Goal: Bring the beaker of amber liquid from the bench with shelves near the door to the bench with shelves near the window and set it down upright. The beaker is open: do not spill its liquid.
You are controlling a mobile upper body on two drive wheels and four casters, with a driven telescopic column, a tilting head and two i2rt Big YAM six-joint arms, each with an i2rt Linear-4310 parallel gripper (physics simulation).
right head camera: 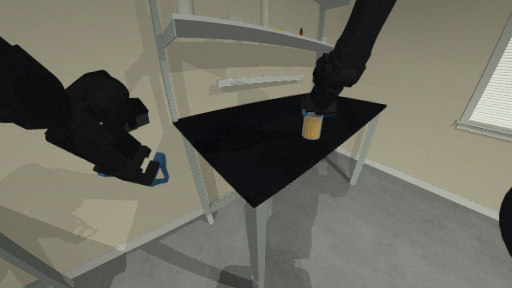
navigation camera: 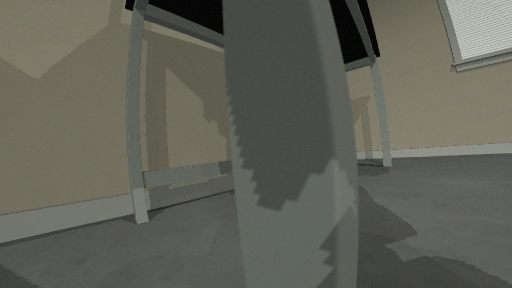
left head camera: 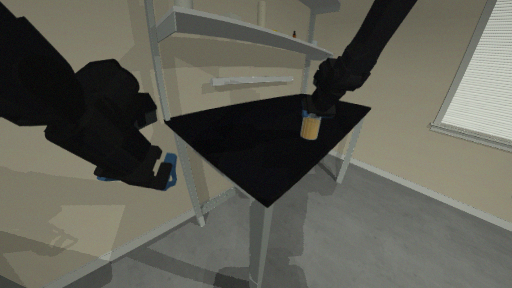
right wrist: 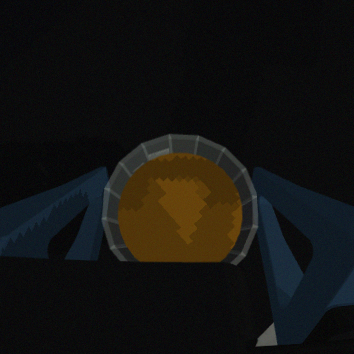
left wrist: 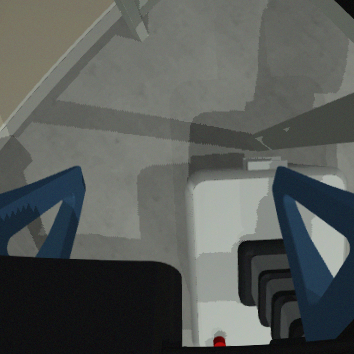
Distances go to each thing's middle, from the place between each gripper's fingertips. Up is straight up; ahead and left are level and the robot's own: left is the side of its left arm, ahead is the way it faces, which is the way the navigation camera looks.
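With the beaker of amber liquid (right wrist: 179, 197) in sight, I find my left gripper 450 mm to the left of it, 310 mm short of it and 10 mm below it.
The beaker of amber liquid is 2 cm behind my right hand and 4 cm below it.
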